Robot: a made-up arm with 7 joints. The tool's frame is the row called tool.
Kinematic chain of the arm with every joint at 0, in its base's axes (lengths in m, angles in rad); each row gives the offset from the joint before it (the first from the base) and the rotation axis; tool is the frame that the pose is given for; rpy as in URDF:
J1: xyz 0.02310 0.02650 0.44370 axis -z
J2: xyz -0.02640 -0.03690 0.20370 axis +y
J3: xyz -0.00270 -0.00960 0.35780 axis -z
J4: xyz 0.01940 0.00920 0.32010 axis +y
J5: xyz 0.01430 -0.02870 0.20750 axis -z
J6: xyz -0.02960 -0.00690 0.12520 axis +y
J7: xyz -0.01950 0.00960 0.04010 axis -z
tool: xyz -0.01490 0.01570 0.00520 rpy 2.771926 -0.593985 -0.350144
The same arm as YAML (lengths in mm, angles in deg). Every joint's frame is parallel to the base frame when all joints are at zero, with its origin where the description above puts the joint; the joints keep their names.
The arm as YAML. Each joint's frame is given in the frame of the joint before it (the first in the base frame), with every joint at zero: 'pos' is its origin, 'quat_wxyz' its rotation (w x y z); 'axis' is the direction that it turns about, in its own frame. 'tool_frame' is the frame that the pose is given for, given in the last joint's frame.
length_unit: mm
angle_unit: deg
joints:
  - joint: J1
    pos: [23.1, 26.5, 443.7]
    quat_wxyz: [1.0, 0.0, 0.0, 0.0]
    axis: "-z"
  - joint: J2
    pos: [-26.4, -36.9, 203.7]
    quat_wxyz: [1.0, 0.0, 0.0, 0.0]
    axis: "+y"
  - joint: J3
    pos: [-2.7, -9.6, 357.8]
    quat_wxyz: [1.0, 0.0, 0.0, 0.0]
    axis: "-z"
  - joint: J4
    pos: [19.4, 9.2, 320.1]
    quat_wxyz: [1.0, 0.0, 0.0, 0.0]
    axis: "+y"
  - joint: J5
    pos: [14.3, -28.7, 207.5]
    quat_wxyz: [1.0, 0.0, 0.0, 0.0]
    axis: "-z"
  - joint: J6
    pos: [-29.6, -6.9, 125.2]
    quat_wxyz: [1.0, 0.0, 0.0, 0.0]
    axis: "+y"
  - joint: J7
    pos: [-19.5, 9.6, 40.1]
    quat_wxyz: [1.0, 0.0, 0.0, 0.0]
    axis: "-z"
tool_frame:
  pos: [-14.9, 15.7, 5.2]
  quat_wxyz: [0.223155, 0.916198, -0.216678, 0.252654]

